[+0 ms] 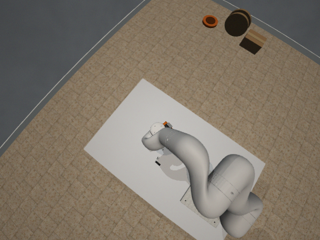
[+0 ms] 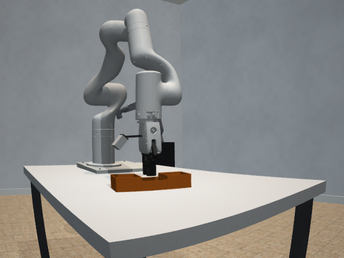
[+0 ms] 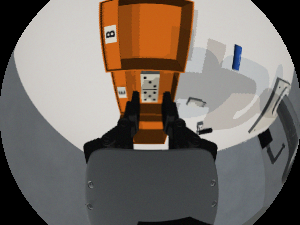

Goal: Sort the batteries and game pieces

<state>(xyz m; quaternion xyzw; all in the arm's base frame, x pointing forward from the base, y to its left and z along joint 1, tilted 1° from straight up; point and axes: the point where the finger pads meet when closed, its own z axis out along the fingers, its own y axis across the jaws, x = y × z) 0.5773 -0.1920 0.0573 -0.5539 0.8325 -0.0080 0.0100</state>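
Now: the bin 1 cm ahead of my hand and 4 cm below it. From my hand the other things lie so: blue battery (16 cm behind, 1 cm to the right, 6 cm below); black battery (9 cm behind, 19 cm to the left, 6 cm below).
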